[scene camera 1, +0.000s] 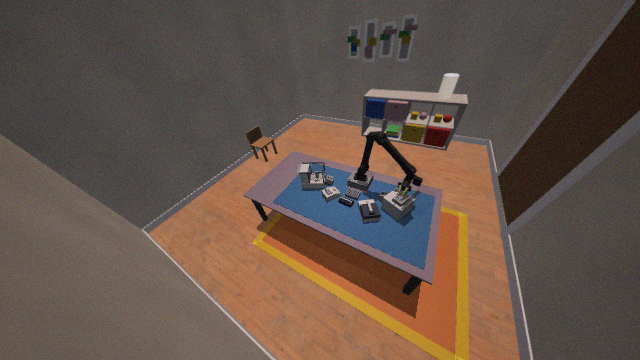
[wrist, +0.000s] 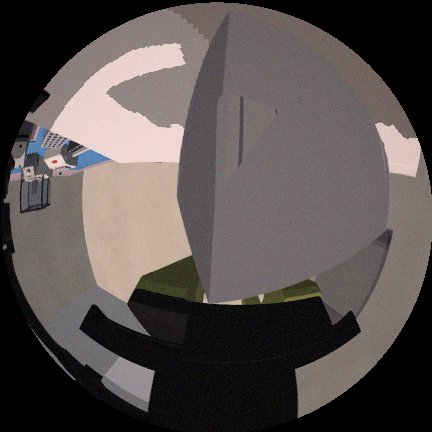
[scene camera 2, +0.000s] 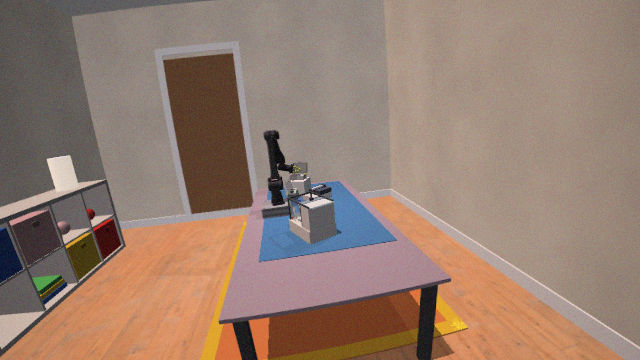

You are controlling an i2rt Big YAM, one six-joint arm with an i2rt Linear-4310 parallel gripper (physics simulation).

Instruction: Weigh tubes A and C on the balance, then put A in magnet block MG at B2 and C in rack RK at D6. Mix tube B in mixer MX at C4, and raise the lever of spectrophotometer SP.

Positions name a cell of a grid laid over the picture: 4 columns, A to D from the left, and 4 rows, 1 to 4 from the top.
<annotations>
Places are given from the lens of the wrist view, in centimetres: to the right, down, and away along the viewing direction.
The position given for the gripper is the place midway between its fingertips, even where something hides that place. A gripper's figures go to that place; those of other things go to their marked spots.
gripper (wrist: C3): 1, 3, 12
balance (wrist: A2): -72, -9, 18
</annotations>
